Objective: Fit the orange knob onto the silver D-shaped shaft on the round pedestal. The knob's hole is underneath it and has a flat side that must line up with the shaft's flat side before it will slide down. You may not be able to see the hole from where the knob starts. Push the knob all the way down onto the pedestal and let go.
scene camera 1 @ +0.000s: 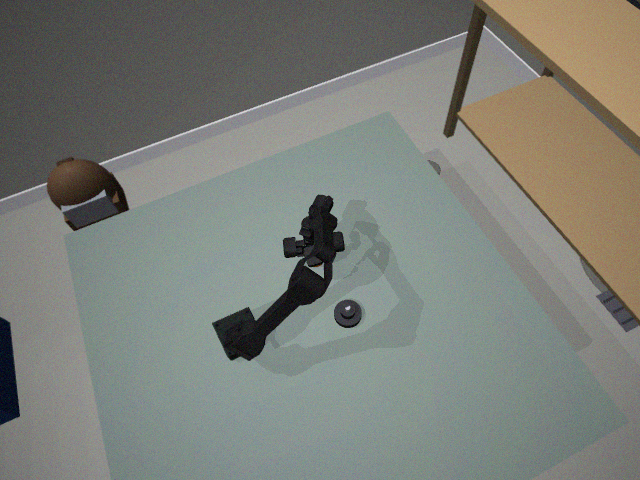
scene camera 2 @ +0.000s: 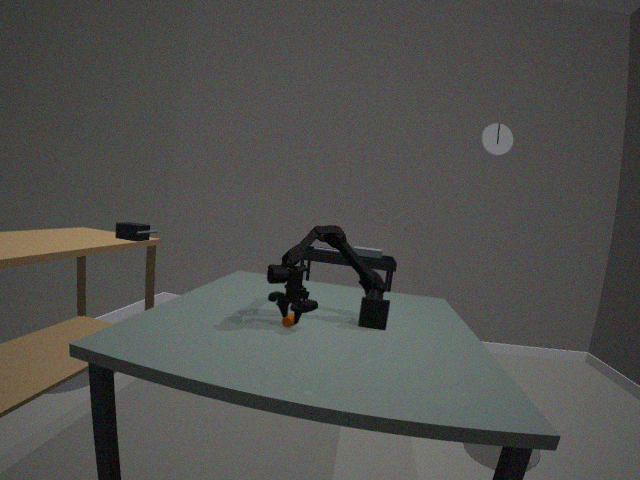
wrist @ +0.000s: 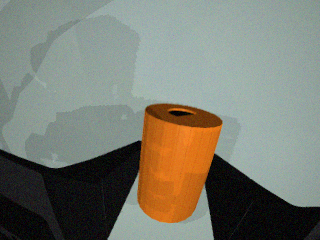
My gripper (scene camera 2: 290,322) holds an orange knob (wrist: 179,142).
My gripper is seen too in scene camera 1 (scene camera 1: 315,257) and in the wrist view (wrist: 175,153).
